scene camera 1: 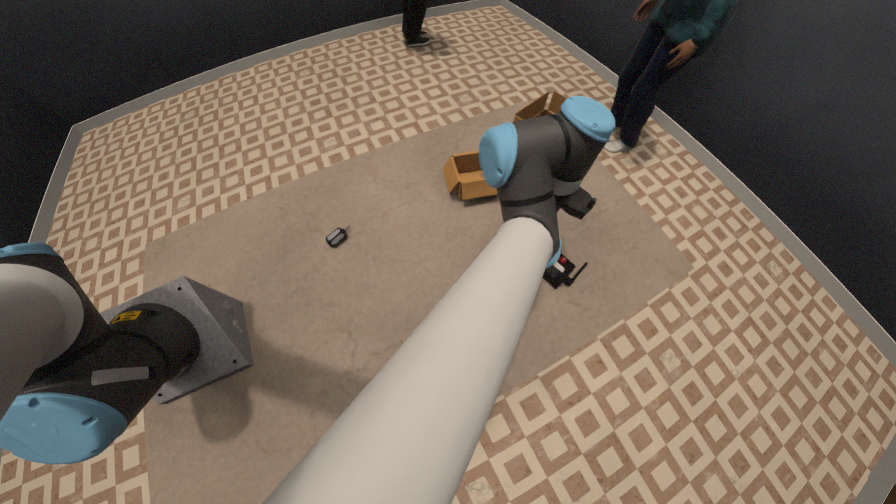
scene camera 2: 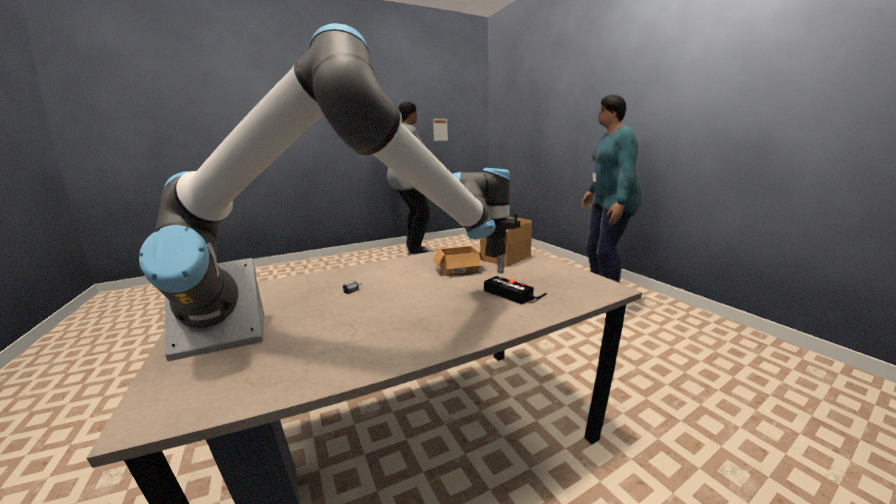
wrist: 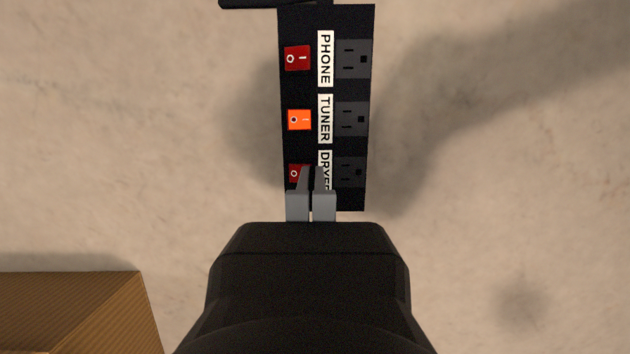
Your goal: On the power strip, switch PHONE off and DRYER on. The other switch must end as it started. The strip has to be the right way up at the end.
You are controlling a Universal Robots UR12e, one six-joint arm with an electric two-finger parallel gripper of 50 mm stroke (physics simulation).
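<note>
The black power strip (scene camera 1: pixel 552 276) (scene camera 2: pixel 508 290) (wrist: pixel 325 17) lies right way up on the table, its switches and labels facing up. In the wrist view, the PHONE switch (wrist: pixel 297 58) is dark red and unlit, the TUNER switch (wrist: pixel 299 120) glows orange, and the DRYER switch (wrist: pixel 294 173) is dark red, unlit and partly covered by a finger. My gripper (scene camera 2: pixel 500 270) (wrist: pixel 312 179) is shut with a slim gap and holds nothing. Its tips are above the strip, seen over the DRYER switch's right part and the DRYER label. The arm hides the fingertips in scene camera 1.
A small open cardboard box (scene camera 1: pixel 477 186) (scene camera 2: pixel 460 261) and a taller box (scene camera 1: pixel 531 111) (scene camera 2: pixel 517 242) stand near the strip. A small black and grey device (scene camera 1: pixel 336 236) (scene camera 2: pixel 350 287) lies mid-table. The strip's cord (scene camera 1: pixel 578 272) (scene camera 2: pixel 539 295) sticks out at its end. Two people stand beyond the table.
</note>
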